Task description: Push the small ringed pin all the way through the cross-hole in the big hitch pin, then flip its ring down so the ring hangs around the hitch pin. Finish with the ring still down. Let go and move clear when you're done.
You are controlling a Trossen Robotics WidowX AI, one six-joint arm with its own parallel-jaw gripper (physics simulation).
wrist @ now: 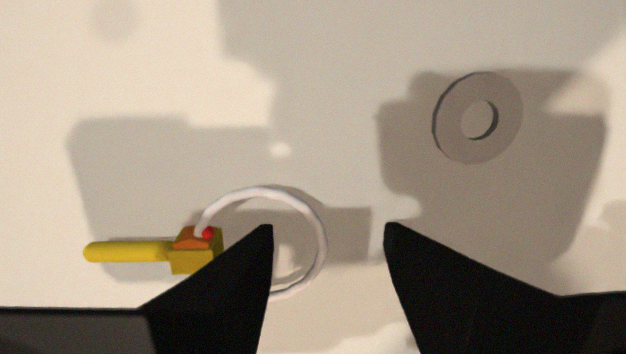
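The small ringed pin lies on the table in the lower left of the wrist view. It has a yellow shaft pointing left and a square yellow and orange head with a red spot. Its pale ring extends to the right from the head. My gripper is partly open and empty. Its left finger overlaps the head's right edge and part of the ring in the view, and the ring's right side shows between the fingers. Whether the fingers touch the ring I cannot tell. The big hitch pin does not show.
A flat grey washer with a round hole is at the upper right, beyond the right finger. The pale table top carries broad shadows around the pin and the washer.
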